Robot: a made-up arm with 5 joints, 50 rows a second.
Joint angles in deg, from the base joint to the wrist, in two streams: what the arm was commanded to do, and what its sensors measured. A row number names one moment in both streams.
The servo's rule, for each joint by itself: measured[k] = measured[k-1] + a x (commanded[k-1-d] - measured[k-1]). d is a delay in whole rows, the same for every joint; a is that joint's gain. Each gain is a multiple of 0.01, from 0.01 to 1. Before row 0 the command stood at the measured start. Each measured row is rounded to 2 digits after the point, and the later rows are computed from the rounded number. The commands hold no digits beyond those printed.
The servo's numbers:
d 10
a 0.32 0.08 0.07 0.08 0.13
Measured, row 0: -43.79 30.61 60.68 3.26 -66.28
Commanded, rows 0 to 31: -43.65 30.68 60.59 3.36 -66.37; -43.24 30.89 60.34 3.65 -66.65; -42.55 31.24 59.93 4.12 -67.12; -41.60 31.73 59.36 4.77 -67.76; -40.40 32.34 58.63 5.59 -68.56; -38.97 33.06 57.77 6.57 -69.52; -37.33 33.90 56.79 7.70 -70.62; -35.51 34.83 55.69 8.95 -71.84; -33.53 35.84 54.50 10.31 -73.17; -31.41 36.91 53.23 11.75 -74.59; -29.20 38.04 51.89 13.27 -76.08; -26.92 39.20 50.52 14.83 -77.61; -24.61 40.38 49.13 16.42 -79.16; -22.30 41.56 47.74 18.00 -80.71; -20.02 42.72 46.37 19.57 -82.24; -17.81 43.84 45.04 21.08 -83.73; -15.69 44.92 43.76 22.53 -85.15; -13.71 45.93 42.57 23.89 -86.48; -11.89 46.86 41.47 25.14 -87.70; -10.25 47.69 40.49 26.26 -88.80; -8.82 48.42 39.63 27.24 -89.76; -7.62 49.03 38.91 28.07 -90.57; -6.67 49.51 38.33 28.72 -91.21; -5.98 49.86 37.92 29.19 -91.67; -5.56 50.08 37.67 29.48 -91.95; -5.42 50.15 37.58 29.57 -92.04; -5.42 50.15 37.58 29.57 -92.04; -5.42 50.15 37.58 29.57 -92.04; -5.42 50.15 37.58 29.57 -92.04; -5.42 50.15 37.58 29.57 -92.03; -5.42 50.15 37.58 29.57 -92.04; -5.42 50.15 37.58 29.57 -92.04
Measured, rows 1 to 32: -43.79 30.61 60.68 3.26 -66.28; -43.79 30.61 60.68 3.26 -66.28; -43.79 30.61 60.68 3.26 -66.28; -43.79 30.61 60.68 3.26 -66.28; -43.79 30.61 60.68 3.26 -66.28; -43.79 30.61 60.68 3.26 -66.28; -43.79 30.61 60.68 3.26 -66.28; -43.79 30.61 60.68 3.26 -66.28; -43.79 30.61 60.68 3.26 -66.28; -43.79 30.61 60.68 3.26 -66.28; -43.75 30.62 60.67 3.27 -66.29; -43.59 30.64 60.65 3.30 -66.34; -43.26 30.69 60.60 3.37 -66.44; -42.73 30.77 60.51 3.48 -66.61; -41.98 30.90 60.38 3.65 -66.86; -41.02 31.07 60.20 3.88 -67.21; -39.84 31.30 59.96 4.19 -67.65; -38.45 31.58 59.66 4.57 -68.19; -36.88 31.92 59.30 5.03 -68.84; -35.13 32.32 58.88 5.57 -69.59; -33.23 32.78 58.39 6.19 -70.43; -31.21 33.29 57.84 6.88 -71.36; -29.10 33.86 57.23 7.64 -72.37; -26.92 34.48 56.57 8.47 -73.45; -24.71 35.14 55.86 9.36 -74.59; -22.50 35.84 55.10 10.30 -75.78; -20.32 36.57 54.31 11.28 -77.00; -18.20 37.32 53.49 12.29 -78.23; -16.18 38.08 52.65 13.32 -79.46; -14.28 38.85 51.80 14.36 -80.67; -12.53 39.62 50.95 15.39 -81.85; -10.96 40.37 50.11 16.40 -82.98
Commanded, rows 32 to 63: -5.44 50.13 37.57 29.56 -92.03; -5.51 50.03 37.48 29.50 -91.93; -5.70 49.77 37.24 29.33 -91.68; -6.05 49.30 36.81 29.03 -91.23; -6.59 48.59 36.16 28.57 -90.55; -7.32 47.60 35.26 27.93 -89.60; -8.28 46.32 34.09 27.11 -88.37; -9.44 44.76 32.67 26.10 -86.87; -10.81 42.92 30.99 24.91 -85.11; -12.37 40.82 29.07 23.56 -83.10; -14.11 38.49 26.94 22.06 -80.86; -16.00 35.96 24.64 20.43 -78.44; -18.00 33.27 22.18 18.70 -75.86; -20.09 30.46 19.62 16.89 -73.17; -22.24 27.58 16.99 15.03 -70.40; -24.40 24.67 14.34 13.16 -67.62; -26.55 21.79 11.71 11.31 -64.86; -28.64 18.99 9.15 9.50 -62.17; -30.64 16.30 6.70 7.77 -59.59; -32.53 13.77 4.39 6.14 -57.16; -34.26 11.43 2.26 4.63 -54.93; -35.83 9.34 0.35 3.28 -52.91; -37.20 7.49 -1.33 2.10 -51.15; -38.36 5.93 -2.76 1.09 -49.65; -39.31 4.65 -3.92 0.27 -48.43; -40.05 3.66 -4.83 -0.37 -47.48; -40.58 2.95 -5.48 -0.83 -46.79; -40.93 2.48 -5.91 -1.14 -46.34; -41.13 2.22 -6.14 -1.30 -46.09; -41.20 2.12 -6.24 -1.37 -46.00; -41.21 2.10 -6.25 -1.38 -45.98; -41.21 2.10 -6.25 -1.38 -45.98
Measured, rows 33 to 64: -9.59 41.10 49.29 17.39 -84.05; -8.43 41.80 48.49 18.33 -85.04; -7.51 42.46 47.73 19.22 -85.94; -6.84 43.08 47.02 20.05 -86.73; -6.39 43.65 46.36 20.81 -87.42; -6.08 44.17 45.75 21.51 -88.02; -5.87 44.65 45.18 22.15 -88.54; -5.73 45.09 44.65 22.74 -88.99; -5.63 45.49 44.16 23.29 -89.39; -5.56 45.86 43.70 23.79 -89.73; -5.52 46.20 43.27 24.25 -90.03; -5.52 46.51 42.86 24.67 -90.28; -5.58 46.77 42.47 25.04 -90.46; -5.73 46.97 42.07 25.36 -90.56; -6.01 47.10 41.66 25.62 -90.56; -6.43 47.14 41.21 25.80 -90.44; -7.02 47.07 40.71 25.90 -90.17; -7.79 46.89 40.15 25.92 -89.74; -8.76 46.57 39.51 25.84 -89.14; -9.92 46.11 38.78 25.66 -88.35; -11.26 45.50 37.95 25.37 -87.38; -12.78 44.74 37.02 24.97 -86.22; -14.45 43.82 35.98 24.47 -84.87; -16.25 42.75 34.83 23.86 -83.35; -18.17 41.54 33.58 23.15 -81.67; -20.16 40.19 32.23 22.35 -79.84; -22.20 38.72 30.79 21.47 -77.89; -24.26 37.14 29.28 20.51 -75.85; -26.30 35.47 27.70 19.49 -73.74; -28.29 33.73 26.07 18.42 -71.58; -30.20 31.95 24.40 17.32 -69.42; -32.00 30.14 22.72 16.20 -67.27
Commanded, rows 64 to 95: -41.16 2.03 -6.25 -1.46 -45.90; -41.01 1.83 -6.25 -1.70 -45.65; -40.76 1.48 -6.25 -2.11 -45.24; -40.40 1.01 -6.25 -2.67 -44.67; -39.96 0.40 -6.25 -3.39 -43.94; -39.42 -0.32 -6.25 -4.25 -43.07; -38.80 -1.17 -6.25 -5.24 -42.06; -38.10 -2.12 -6.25 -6.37 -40.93; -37.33 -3.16 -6.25 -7.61 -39.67; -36.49 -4.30 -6.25 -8.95 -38.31; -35.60 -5.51 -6.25 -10.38 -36.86; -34.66 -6.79 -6.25 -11.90 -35.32; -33.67 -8.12 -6.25 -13.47 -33.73; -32.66 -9.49 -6.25 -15.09 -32.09; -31.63 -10.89 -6.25 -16.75 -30.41; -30.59 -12.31 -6.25 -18.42 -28.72; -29.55 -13.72 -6.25 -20.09 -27.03; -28.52 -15.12 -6.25 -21.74 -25.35; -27.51 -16.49 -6.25 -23.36 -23.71; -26.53 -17.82 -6.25 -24.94 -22.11; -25.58 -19.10 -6.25 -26.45 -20.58; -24.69 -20.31 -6.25 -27.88 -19.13; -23.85 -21.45 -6.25 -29.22 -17.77; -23.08 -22.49 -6.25 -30.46 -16.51; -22.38 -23.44 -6.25 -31.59 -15.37; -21.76 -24.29 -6.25 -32.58 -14.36; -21.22 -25.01 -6.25 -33.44 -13.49; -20.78 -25.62 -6.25 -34.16 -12.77; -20.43 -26.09 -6.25 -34.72 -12.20; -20.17 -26.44 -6.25 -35.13 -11.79; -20.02 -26.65 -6.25 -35.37 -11.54; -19.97 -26.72 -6.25 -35.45 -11.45
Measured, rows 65 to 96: -33.66 28.33 21.04 15.07 -65.17; -35.16 26.54 19.37 13.95 -63.15; -36.49 24.79 17.74 12.86 -61.24; -37.63 23.10 16.16 11.80 -59.45; -38.57 21.49 14.65 10.79 -57.80; -39.33 19.97 13.21 9.84 -56.31; -39.91 18.55 11.86 8.95 -54.98; -40.32 17.24 10.59 8.12 -53.81; -40.60 16.03 9.41 7.36 -52.79; -40.80 14.92 8.31 6.66 -51.90; -40.92 13.89 7.29 6.01 -51.12; -40.95 12.93 6.34 5.39 -50.41; -40.89 12.01 5.46 4.79 -49.74; -40.73 11.13 4.64 4.19 -49.08; -40.48 10.27 3.88 3.58 -48.41; -40.14 9.42 3.17 2.95 -47.72; -39.71 8.57 2.51 2.29 -46.98; -39.19 7.71 1.90 1.60 -46.19; -38.59 6.84 1.33 0.86 -45.34; -37.92 5.95 0.80 0.08 -44.43; -37.18 5.03 0.31 -0.76 -43.45; -36.37 4.08 -0.15 -1.65 -42.39; -35.51 3.10 -0.58 -2.60 -41.26; -34.60 2.09 -0.98 -3.60 -40.07; -33.65 1.05 -1.35 -4.65 -38.81; -32.67 -0.02 -1.69 -5.75 -37.50; -31.67 -1.12 -2.01 -6.90 -36.14; -30.66 -2.24 -2.31 -8.09 -34.74; -29.65 -3.38 -2.59 -9.31 -33.31; -28.65 -4.54 -2.85 -10.56 -31.85; -27.67 -5.70 -3.09 -11.83 -30.38; -26.72 -6.87 -3.31 -13.11 -28.92
